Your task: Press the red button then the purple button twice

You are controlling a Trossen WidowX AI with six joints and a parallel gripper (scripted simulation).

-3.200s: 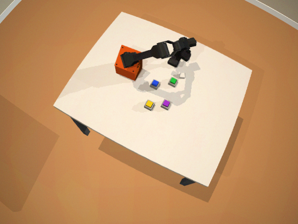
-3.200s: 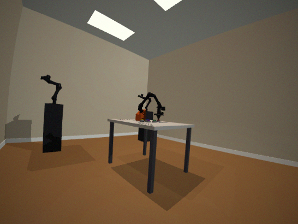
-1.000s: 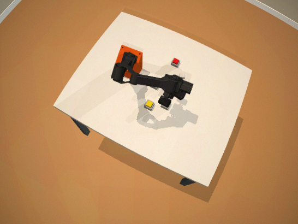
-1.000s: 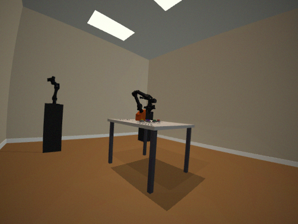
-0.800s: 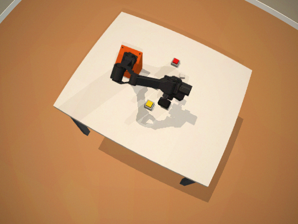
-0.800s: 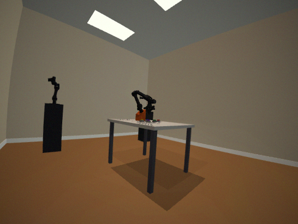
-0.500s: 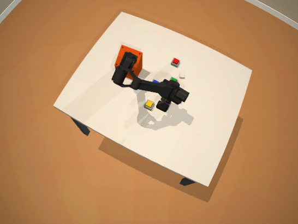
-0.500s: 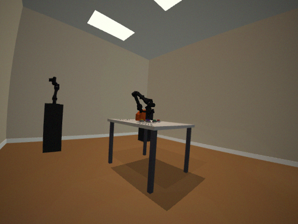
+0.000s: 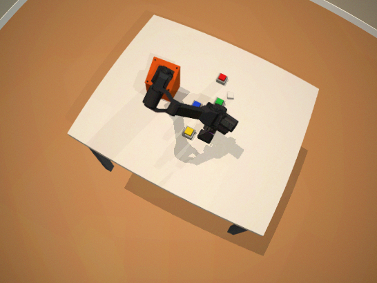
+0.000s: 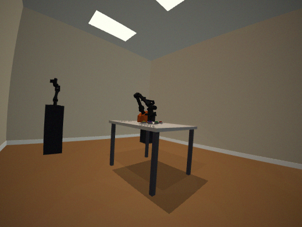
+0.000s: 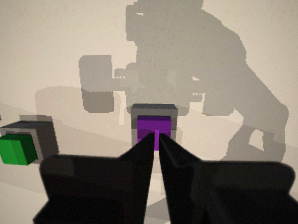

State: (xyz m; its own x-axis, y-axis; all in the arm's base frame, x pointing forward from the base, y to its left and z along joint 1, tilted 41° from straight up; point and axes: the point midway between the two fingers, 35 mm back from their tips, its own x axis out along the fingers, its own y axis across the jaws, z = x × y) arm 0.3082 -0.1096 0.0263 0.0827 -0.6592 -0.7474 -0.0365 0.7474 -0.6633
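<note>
The purple button is 2 cm below my gripper tip. Round my gripper tip: blue button: 13 cm behind, 9 cm to the left, 2 cm below; then green button: 4 cm behind, 16 cm to the left, 2 cm below; then yellow button: 9 cm behind, 5 cm to the right, 2 cm below.
</note>
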